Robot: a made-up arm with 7 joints.
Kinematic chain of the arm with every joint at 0, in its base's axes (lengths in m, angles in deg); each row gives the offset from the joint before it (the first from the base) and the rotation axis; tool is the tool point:
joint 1: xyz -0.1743 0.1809 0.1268 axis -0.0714 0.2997 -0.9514
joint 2: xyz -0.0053 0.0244 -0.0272 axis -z
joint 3: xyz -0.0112 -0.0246 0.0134 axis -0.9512 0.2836 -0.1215
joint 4: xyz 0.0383 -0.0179 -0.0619 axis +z
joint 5: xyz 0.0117 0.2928 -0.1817 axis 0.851 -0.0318 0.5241
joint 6: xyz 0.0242 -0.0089 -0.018 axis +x
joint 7: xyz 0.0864 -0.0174 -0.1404 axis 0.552 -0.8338 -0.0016
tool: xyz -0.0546 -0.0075 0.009
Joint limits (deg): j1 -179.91..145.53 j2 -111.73..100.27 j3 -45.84..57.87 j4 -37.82..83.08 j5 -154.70..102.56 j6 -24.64..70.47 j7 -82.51..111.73
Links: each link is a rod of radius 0.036 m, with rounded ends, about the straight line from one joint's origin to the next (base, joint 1, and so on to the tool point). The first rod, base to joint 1, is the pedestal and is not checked.
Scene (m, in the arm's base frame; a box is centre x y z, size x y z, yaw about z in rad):
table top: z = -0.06
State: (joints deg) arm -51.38 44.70 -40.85 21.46 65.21 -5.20 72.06
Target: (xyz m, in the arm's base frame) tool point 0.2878 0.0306 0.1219
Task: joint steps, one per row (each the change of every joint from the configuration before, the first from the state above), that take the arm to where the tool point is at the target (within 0.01 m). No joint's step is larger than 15 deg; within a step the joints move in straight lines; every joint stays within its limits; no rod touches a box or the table.
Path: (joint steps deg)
1: 11.86 13.51 4.52 -10.28 6.83 7.76 -1.07
2: 11.85 13.50 4.52 -10.27 6.83 7.76 -1.06
3: 11.86 13.51 4.51 -10.28 6.83 7.76 -1.07
4: 11.86 13.51 4.52 -10.27 6.83 7.76 -1.07

